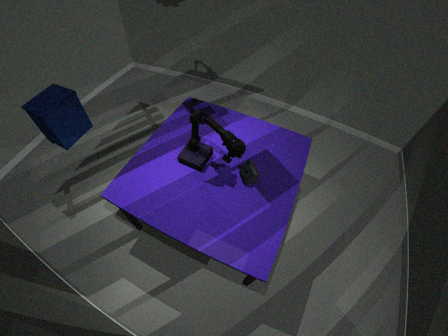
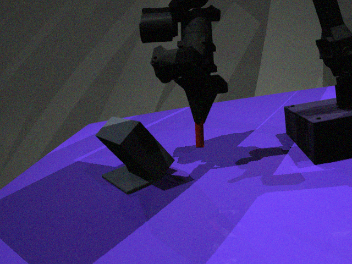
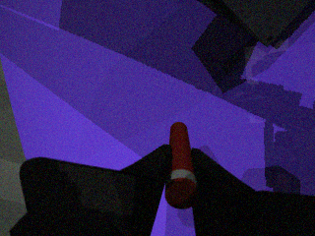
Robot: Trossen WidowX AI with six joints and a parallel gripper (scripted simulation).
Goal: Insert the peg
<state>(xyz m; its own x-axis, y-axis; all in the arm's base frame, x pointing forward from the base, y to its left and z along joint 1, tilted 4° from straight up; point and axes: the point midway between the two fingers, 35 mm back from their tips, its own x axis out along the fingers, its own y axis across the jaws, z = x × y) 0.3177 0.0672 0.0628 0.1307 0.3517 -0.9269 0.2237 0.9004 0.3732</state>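
The grey sloped panel lies 14 cm ahead of my gripper tip, 6 cm to the right of it and 4 cm below it. Round my gripper tip: grey foot plate 16 cm ahead, 10 cm below, 5 cm to the right; then red peg 2 cm above, 1 cm to the right.
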